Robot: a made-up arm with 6 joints. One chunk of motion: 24 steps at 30 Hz.
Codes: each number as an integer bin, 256 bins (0 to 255) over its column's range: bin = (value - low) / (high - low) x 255, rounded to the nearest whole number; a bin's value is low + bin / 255 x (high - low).
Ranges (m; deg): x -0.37..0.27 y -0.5..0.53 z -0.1..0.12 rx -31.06..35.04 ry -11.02..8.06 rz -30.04..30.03
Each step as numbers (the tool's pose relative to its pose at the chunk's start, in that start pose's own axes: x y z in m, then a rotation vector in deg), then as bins.
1 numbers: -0.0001 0.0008 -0.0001 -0.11 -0.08 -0.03
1 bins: 147 124 116 119 146 127
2 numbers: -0.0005 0.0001 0.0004 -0.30 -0.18 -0.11
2 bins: 147 124 116 119 145 127
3 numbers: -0.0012 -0.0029 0.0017 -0.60 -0.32 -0.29
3 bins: 147 123 118 118 143 126
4 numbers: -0.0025 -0.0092 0.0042 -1.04 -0.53 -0.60
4 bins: 146 122 121 116 140 125
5 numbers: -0.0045 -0.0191 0.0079 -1.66 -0.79 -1.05
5 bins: 146 119 125 113 137 123
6 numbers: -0.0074 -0.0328 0.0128 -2.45 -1.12 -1.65
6 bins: 144 116 131 110 132 121
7 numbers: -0.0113 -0.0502 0.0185 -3.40 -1.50 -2.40
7 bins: 143 111 137 107 127 117
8 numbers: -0.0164 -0.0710 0.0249 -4.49 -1.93 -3.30
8 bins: 141 106 145 103 121 114
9 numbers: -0.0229 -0.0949 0.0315 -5.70 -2.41 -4.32
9 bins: 138 100 152 98 115 109
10 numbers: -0.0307 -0.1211 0.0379 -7.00 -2.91 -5.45
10 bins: 135 94 160 93 108 104
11 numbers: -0.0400 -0.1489 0.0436 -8.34 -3.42 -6.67
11 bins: 131 87 166 88 102 99
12 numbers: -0.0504 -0.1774 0.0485 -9.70 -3.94 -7.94
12 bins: 127 80 172 82 95 94
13 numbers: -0.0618 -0.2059 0.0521 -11.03 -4.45 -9.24
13 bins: 123 73 176 77 88 88
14 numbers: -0.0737 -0.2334 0.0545 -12.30 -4.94 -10.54
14 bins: 118 66 179 72 81 83
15 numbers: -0.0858 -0.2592 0.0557 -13.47 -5.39 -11.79
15 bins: 113 60 180 68 75 77
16 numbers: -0.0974 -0.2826 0.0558 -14.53 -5.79 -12.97
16 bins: 109 54 181 64 70 72
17 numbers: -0.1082 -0.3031 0.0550 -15.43 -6.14 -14.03
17 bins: 104 49 180 60 65 68
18 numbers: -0.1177 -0.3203 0.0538 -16.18 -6.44 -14.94
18 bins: 101 44 178 57 61 64
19 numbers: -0.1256 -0.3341 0.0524 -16.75 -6.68 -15.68
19 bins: 97 41 177 55 58 61
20 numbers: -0.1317 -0.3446 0.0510 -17.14 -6.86 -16.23
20 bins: 95 38 175 54 56 59
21 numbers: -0.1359 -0.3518 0.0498 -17.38 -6.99 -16.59
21 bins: 93 37 174 53 54 57
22 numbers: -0.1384 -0.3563 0.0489 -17.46 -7.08 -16.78
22 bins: 92 36 173 52 53 56
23 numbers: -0.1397 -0.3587 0.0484 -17.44 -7.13 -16.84
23 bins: 92 35 172 53 52 56
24 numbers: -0.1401 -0.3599 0.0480 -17.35 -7.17 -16.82
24 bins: 92 35 172 53 51 56
